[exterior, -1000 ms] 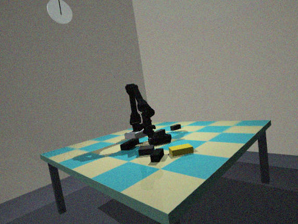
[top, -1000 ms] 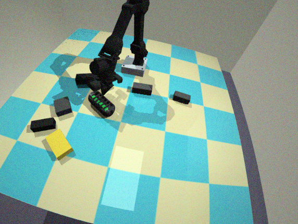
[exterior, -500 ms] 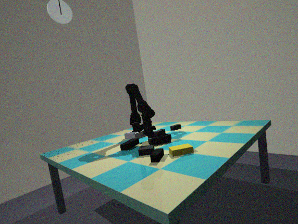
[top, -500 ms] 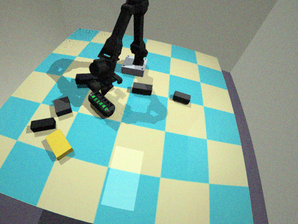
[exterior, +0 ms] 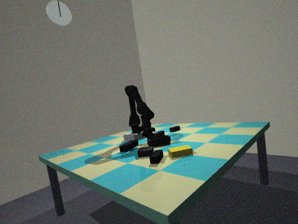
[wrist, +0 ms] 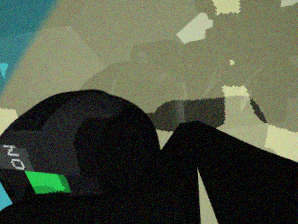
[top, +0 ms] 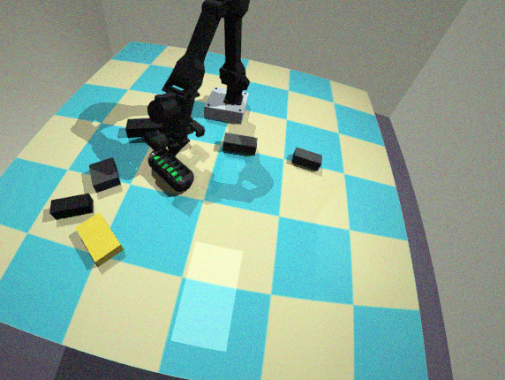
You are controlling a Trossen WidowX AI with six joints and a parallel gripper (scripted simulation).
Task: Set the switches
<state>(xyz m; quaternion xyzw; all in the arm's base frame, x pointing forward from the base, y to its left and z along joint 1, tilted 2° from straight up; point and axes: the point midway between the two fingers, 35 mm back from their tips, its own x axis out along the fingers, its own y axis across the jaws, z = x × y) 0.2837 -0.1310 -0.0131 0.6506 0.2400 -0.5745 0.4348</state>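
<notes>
The long dark block is 11 cm to the right of my gripper tip, 10 cm behind it and 2 cm above it. Also, from my gripper tip: yellow block: 31 cm ahead, 9 cm to the right, 1 cm above.
</notes>
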